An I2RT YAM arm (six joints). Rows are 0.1 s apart.
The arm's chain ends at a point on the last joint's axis. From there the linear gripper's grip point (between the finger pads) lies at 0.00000 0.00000 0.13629 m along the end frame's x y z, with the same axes.
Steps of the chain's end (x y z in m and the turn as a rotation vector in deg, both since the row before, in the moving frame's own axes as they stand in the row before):
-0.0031, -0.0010, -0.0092, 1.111, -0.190, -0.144
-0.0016, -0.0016, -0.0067, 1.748, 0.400, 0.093
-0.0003, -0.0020, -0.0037, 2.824, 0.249, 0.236
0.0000, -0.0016, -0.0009, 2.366, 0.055, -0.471
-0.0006, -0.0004, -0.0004, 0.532, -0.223, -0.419
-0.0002, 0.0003, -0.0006, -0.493, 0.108, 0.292
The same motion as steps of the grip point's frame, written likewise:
-0.0036, -0.0036, -0.0092, 1.111, -0.190, -0.144
-0.0006, -0.0058, -0.0068, 1.748, 0.400, 0.093
0.0003, -0.0087, -0.0039, 2.824, 0.249, 0.236
0.0001, -0.0072, -0.0010, 2.366, 0.055, -0.471
-0.0011, -0.0017, -0.0004, 0.532, -0.223, -0.419
0.0001, 0.0015, -0.0006, -0.493, 0.108, 0.292

